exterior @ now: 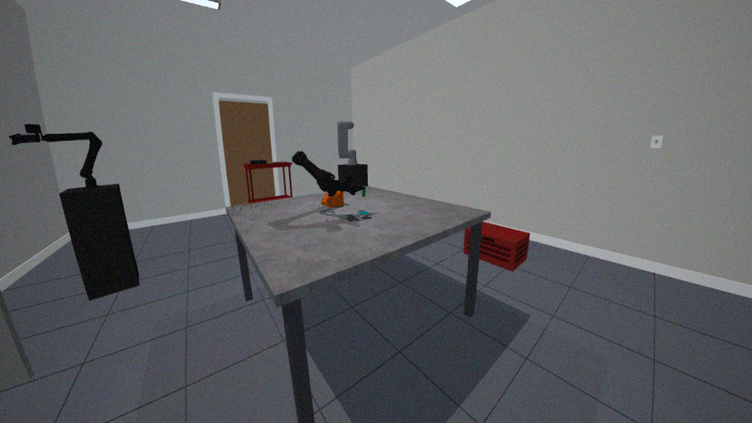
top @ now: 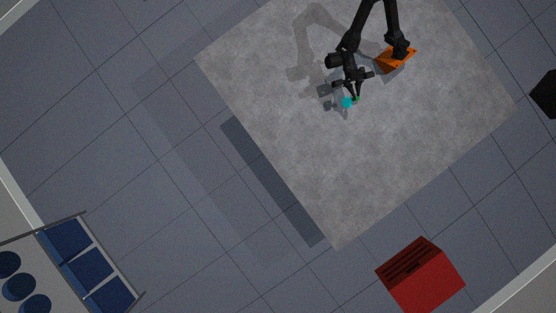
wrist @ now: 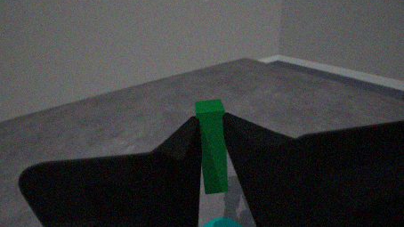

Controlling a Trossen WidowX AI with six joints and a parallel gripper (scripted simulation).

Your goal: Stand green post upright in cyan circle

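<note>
Now: the green post 2 cm below my gripper tip. The rest, counted from my gripper tip: cyan circle (16 cm below).
</note>
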